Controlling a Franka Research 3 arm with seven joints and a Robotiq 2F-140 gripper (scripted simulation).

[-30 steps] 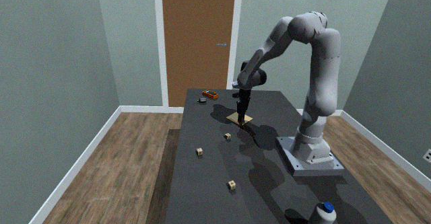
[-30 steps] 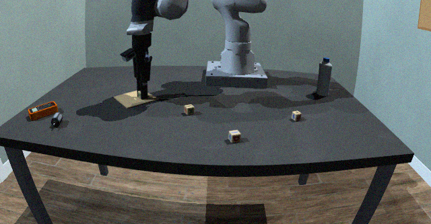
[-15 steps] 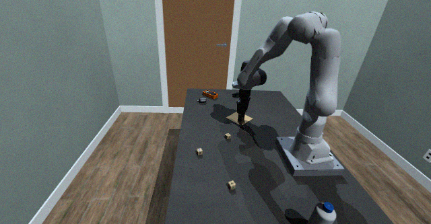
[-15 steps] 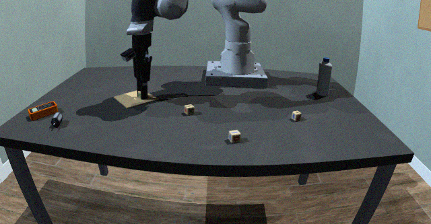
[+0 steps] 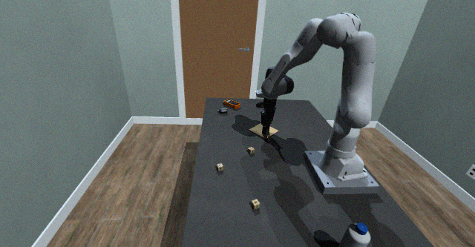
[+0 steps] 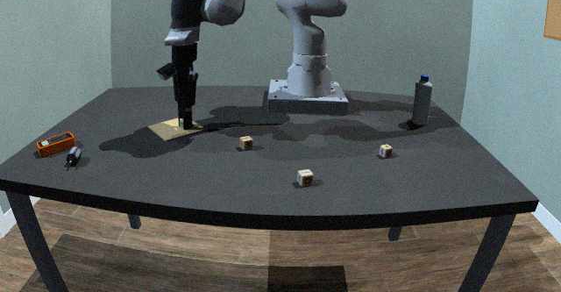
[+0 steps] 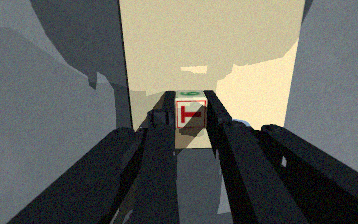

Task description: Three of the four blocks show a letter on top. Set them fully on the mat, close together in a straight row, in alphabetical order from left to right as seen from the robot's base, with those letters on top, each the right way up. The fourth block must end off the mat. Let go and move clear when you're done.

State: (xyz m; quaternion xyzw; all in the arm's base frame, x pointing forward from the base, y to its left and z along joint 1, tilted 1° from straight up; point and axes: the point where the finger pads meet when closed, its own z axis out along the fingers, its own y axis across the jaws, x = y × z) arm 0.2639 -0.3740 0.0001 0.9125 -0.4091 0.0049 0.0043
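Right now my hand is 30 mm to the left of the tan mat and 40 mm above it. From my hand the other things lie so: block: 20 mm below; then orange device: 200 mm ahead, 400 mm to the right, 20 mm below.
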